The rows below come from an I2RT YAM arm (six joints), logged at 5 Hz.
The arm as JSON. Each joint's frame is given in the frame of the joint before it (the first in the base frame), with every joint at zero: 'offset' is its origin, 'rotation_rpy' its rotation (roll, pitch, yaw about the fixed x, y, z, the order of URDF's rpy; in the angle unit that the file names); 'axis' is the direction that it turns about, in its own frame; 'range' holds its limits. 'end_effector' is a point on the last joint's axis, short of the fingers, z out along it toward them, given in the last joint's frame.
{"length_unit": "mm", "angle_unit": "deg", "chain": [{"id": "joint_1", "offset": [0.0, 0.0, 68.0], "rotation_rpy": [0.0, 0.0, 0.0], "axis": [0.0, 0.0, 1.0], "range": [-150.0, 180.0]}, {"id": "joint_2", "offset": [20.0, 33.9, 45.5], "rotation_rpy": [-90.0, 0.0, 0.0], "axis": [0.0, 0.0, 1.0], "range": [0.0, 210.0]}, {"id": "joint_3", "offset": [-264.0, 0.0, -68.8], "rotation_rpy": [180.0, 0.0, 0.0], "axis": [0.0, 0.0, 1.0], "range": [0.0, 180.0]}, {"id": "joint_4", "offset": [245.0, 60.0, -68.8], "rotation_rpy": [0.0, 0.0, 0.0], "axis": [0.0, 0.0, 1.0], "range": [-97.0, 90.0]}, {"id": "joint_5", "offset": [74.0, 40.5, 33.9], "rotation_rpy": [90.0, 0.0, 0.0], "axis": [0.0, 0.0, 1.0], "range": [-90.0, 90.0]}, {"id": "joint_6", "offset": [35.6, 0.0, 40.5], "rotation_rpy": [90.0, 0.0, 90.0], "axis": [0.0, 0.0, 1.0], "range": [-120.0, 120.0]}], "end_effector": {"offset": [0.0, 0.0, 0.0], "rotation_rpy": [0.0, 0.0, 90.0]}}
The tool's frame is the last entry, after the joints.
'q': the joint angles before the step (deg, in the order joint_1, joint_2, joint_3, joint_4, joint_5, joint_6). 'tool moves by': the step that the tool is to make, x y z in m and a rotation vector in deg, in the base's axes. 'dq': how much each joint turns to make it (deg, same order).
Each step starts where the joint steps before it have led.
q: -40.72 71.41 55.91 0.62 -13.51 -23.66
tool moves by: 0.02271 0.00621 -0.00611 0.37 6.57 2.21
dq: 3.97 3.97 3.89 -5.94 2.84 -3.17
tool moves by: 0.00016 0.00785 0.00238 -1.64 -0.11 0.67
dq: 1.33 -1.15 -0.64 0.38 1.06 -0.97
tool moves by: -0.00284 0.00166 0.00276 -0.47 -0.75 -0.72
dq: 0.02 -0.90 -0.38 0.42 0.68 0.30
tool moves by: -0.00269 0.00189 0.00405 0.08 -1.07 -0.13
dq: -0.02 -0.88 -0.07 0.13 -0.11 0.69
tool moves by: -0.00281 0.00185 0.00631 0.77 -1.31 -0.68
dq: 0.00 -0.87 0.49 -0.50 0.23 1.55
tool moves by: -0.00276 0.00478 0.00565 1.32 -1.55 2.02
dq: 0.17 -1.14 0.21 -0.61 -2.34 1.37
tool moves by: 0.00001 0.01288 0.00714 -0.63 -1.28 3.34
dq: 1.98 -1.64 0.00 -0.27 -1.36 -0.18
